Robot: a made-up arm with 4 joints.
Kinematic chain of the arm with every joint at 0, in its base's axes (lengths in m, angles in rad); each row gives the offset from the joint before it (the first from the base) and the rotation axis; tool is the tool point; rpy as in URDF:
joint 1: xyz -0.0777 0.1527 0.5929 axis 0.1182 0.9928 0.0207
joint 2: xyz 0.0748 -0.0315 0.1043 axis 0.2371 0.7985 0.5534
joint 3: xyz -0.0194 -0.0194 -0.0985 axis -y
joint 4: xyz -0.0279 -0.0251 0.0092 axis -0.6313 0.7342 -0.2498
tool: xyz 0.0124 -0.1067 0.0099 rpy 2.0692 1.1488 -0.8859
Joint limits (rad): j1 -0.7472..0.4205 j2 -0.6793..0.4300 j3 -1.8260..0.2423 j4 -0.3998..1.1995
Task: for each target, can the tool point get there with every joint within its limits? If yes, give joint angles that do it. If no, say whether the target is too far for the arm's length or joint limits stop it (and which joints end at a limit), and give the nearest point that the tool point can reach.
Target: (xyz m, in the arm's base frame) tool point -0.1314 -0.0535 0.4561
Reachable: no: joint limits stop it (at a limit: joint 1, joint 2, joint 3, joint 4) | nearest point -0.0340 -0.0214 0.5595 | short by 0.146 m
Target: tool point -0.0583 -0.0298 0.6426
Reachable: yes | joints -0.5062 -0.5719 -0.5097 -0.2285
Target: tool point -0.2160 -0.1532 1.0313
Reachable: no: too far | nearest point -0.0756 -0.0106 0.7351 | short by 0.357 m
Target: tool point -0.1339 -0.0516 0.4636
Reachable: no: joint limits stop it (at a limit: joint 1, joint 2, joint 3, joint 4) | nearest point -0.0340 -0.0214 0.5595 | short by 0.142 m
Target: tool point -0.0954 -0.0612 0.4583
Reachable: no: joint limits stop it (at a limit: joint 1, joint 2, joint 3, joint 4) | nearest point -0.0340 -0.0214 0.5595 | short by 0.125 m
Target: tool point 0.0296 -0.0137 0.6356
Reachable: yes | joints 0.0049 0.0829 -1.1252 0.7624
